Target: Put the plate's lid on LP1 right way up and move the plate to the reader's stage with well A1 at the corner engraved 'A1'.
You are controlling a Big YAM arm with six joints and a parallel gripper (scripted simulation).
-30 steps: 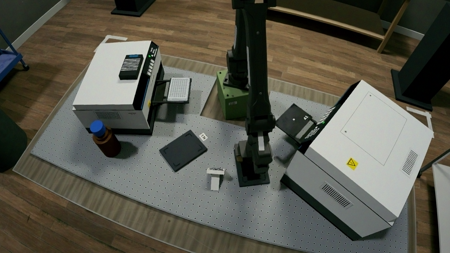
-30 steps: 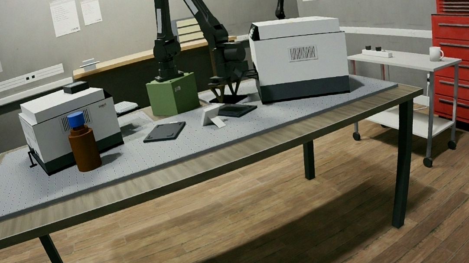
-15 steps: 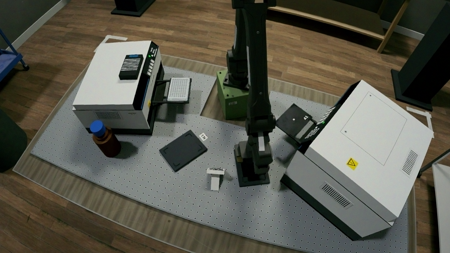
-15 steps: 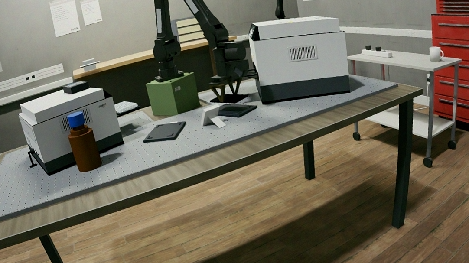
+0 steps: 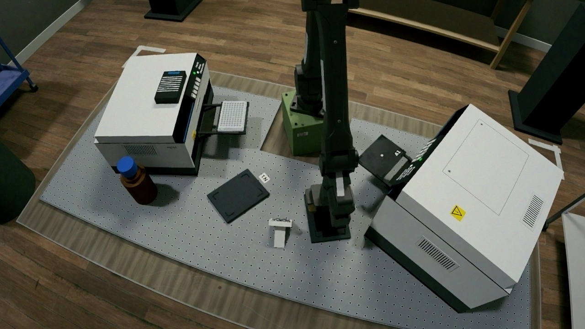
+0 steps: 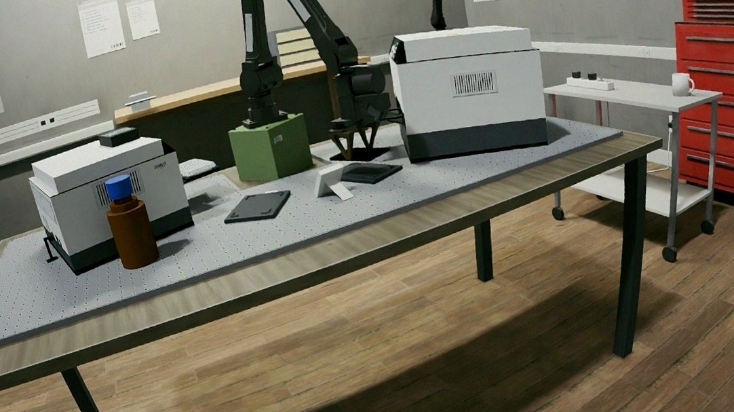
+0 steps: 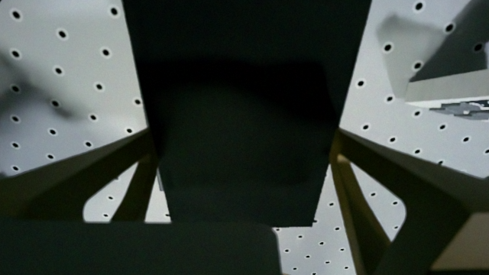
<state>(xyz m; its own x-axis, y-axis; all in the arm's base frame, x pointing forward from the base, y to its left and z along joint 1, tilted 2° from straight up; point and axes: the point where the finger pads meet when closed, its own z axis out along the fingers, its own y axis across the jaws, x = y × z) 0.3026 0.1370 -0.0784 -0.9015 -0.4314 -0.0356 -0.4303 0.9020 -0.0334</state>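
My hand is 6 cm above the LP1 pad. From my hand the other things lie so: well plate: 23 cm behind, 39 cm to the right, 3 cm above; dark lid: 1 cm below; N1 nest: 1 cm ahead, 28 cm to the right, 6 cm below.
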